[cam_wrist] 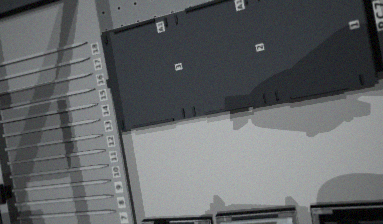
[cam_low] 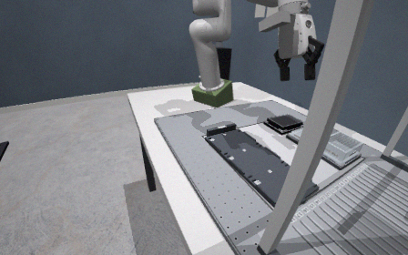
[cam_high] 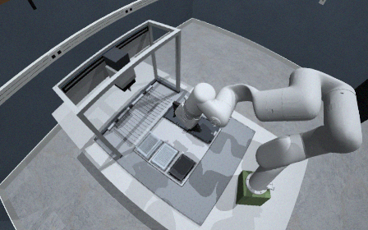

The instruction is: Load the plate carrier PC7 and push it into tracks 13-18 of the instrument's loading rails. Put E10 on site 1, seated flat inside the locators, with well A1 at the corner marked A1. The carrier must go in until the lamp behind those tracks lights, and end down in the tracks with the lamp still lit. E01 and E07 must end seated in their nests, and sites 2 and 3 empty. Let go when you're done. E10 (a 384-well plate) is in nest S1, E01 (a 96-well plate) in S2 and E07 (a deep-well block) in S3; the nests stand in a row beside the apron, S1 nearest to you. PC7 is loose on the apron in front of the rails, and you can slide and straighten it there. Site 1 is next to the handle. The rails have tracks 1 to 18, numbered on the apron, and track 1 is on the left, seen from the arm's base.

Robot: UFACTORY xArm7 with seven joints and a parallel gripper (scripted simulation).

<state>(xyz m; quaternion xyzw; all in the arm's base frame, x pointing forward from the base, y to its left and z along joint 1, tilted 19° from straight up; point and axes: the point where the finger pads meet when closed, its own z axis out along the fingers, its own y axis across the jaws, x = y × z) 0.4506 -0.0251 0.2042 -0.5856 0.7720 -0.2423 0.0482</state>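
The nest S1 is 220 mm below my hand, 150 mm to the left of it and 70 mm behind it. Round my hand: frame post: 310 mm to the right, 180 mm ahead, 30 mm above; then plate carrier PC7: 210 mm below, 130 mm to the right.
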